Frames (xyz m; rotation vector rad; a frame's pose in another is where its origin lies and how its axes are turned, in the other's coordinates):
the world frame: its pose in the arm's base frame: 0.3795 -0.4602 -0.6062 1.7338 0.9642 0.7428
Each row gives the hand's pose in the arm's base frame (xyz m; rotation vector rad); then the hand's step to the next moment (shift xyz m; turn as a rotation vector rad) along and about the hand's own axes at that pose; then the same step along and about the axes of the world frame.
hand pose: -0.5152 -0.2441 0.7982 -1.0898 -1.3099 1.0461
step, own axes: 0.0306 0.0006 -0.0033 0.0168 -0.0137 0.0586
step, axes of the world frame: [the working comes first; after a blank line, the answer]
step, axes of the arm's base frame: 0.0035 0.0301 0.0054 -0.0589 0.0145 0.0150

0.0281 -0.0002 -0.0127 -0.0161 -0.0046 -0.0602
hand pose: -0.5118 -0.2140 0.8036 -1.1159 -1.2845 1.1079
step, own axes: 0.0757 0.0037 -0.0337 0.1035 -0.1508 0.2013
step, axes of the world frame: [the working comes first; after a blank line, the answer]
step, axes of the arm's base frame: 0.0332 0.0757 0.0069 -0.2040 0.0812 0.1605

0.0824 -0.0002 -0.0095 -0.0236 0.0800 -0.2589
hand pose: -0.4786 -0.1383 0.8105 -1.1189 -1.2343 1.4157
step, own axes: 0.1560 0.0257 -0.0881 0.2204 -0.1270 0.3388
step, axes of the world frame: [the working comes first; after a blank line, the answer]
step, axes of the arm's base frame: 0.0592 0.1657 -0.0426 -0.3602 0.1727 0.1412

0.1709 -0.0584 -0.0125 -0.0231 0.0012 -0.4230
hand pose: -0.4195 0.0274 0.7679 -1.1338 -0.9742 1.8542
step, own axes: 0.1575 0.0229 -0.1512 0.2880 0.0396 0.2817
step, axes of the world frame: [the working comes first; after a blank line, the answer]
step, axes of the arm's base frame: 0.0821 0.1608 -0.1249 -0.3636 0.1715 -0.0474

0.1742 -0.1287 0.0360 -0.0348 -0.1770 -0.3624
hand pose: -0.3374 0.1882 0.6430 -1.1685 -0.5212 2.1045
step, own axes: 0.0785 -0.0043 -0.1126 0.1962 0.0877 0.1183
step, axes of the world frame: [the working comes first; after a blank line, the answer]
step, axes of the arm's base frame: 0.0680 0.0618 -0.1021 -0.2066 0.0762 -0.1082

0.0825 -0.0906 0.0620 -0.0421 -0.1727 -0.1691
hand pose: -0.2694 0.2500 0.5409 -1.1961 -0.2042 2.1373
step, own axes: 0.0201 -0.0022 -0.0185 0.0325 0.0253 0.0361
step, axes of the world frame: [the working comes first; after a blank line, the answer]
step, axes of the arm's base frame: 0.0088 0.0108 -0.0236 -0.0526 0.0074 -0.0133

0.0126 -0.0221 0.0102 -0.0205 -0.0280 -0.0424
